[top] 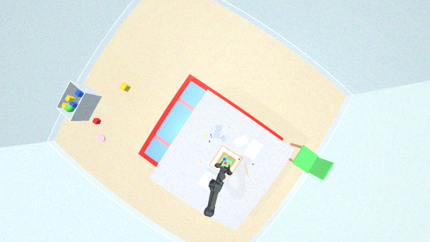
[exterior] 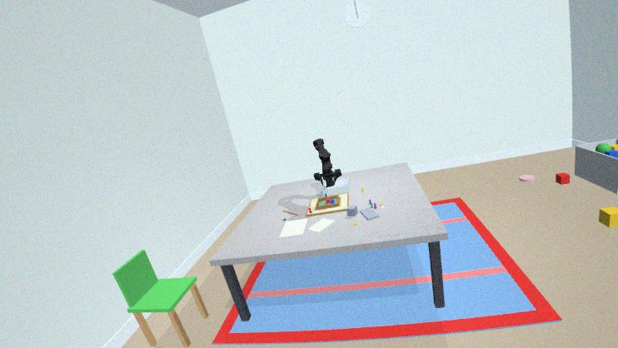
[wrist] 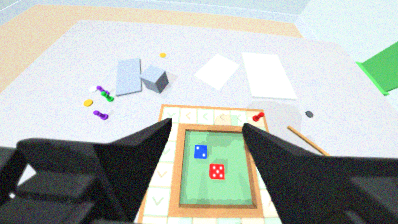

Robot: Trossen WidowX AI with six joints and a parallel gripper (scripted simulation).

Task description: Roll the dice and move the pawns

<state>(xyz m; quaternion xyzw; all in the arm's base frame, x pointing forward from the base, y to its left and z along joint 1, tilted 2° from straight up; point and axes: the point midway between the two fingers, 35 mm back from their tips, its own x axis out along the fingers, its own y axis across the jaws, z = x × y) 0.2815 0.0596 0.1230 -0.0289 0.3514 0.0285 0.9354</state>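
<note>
The red pawn lies 90 mm ahead of my gripper tip, 140 mm to the right of it and 130 mm below it. Also, from my gripper tip: grey block 160 mm ahead, 150 mm to the left, 130 mm below.
</note>
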